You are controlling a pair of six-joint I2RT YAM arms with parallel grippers.
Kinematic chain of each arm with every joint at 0, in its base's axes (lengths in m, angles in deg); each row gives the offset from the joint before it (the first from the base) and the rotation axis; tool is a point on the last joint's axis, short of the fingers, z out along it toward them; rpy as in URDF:
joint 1: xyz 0 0 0.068 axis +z
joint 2: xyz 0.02 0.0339 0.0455 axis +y
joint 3: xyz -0.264 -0.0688 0 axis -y
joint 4: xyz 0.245 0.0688 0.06 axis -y
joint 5: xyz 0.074 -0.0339 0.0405 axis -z
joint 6: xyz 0.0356 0 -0.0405 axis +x
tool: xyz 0 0 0 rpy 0 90 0
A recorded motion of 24 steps. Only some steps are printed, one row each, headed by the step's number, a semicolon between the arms.
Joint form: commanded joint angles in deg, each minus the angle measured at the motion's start. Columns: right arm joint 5, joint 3, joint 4, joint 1, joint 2, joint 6; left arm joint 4, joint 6, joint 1, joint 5, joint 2, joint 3.
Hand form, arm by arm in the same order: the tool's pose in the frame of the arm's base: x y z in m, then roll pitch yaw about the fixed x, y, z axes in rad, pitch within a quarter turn. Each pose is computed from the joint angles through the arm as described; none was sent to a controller.
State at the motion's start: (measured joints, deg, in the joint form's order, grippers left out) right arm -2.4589 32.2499 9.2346 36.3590 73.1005 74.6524; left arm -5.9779 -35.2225 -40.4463 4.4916 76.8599 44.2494
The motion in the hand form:
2: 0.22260 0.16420 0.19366 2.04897 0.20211 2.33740; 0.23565 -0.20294 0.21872 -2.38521 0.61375 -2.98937
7: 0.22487 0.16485 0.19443 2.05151 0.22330 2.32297; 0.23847 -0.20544 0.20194 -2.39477 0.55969 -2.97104
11: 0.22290 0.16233 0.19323 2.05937 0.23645 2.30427; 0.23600 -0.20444 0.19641 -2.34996 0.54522 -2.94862
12: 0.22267 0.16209 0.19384 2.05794 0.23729 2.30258; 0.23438 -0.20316 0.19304 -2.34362 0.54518 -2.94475
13: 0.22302 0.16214 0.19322 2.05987 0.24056 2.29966; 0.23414 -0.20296 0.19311 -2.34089 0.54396 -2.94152
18: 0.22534 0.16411 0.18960 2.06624 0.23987 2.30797; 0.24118 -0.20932 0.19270 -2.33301 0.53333 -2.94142
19: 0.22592 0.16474 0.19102 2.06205 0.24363 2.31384; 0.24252 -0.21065 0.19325 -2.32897 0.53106 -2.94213
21: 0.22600 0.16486 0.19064 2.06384 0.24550 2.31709; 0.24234 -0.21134 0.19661 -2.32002 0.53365 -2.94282
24: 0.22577 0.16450 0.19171 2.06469 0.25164 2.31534; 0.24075 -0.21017 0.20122 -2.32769 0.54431 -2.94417
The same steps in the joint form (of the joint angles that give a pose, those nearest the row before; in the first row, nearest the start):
2: 0.88 0.70 8.17 -0.15 4.06 1.55; 4.05 -3.00 0.63 3.59 6.28 3.91
7: 2.19 1.24 8.08 -0.15 4.51 0.85; 5.71 -5.47 0.63 3.77 9.01 2.95
11: 3.60 0.62 7.73 -0.15 3.89 0.67; 9.04 -7.05 0.63 5.08 8.93 0.93
12: 3.69 0.62 7.64 -0.15 3.72 0.67; 10.27 -7.23 0.63 5.18 8.83 -0.12
13: 3.95 0.62 7.73 -0.15 3.89 0.58; 10.37 -7.40 0.63 5.18 8.75 -0.21
18: 3.60 0.80 8.52 -0.15 5.21 0.41; 10.63 -7.84 0.63 5.79 10.94 1.71
19: 3.34 1.06 8.52 -0.15 5.21 0.06; 10.64 -7.93 0.63 6.05 11.29 2.15
21: 3.25 1.06 8.52 -0.15 5.30 -0.12; 10.37 -7.93 0.55 6.32 10.95 2.51
24: 3.51 1.15 8.17 -0.15 5.03 -0.38; 9.15 -7.49 0.46 5.70 9.98 2.77

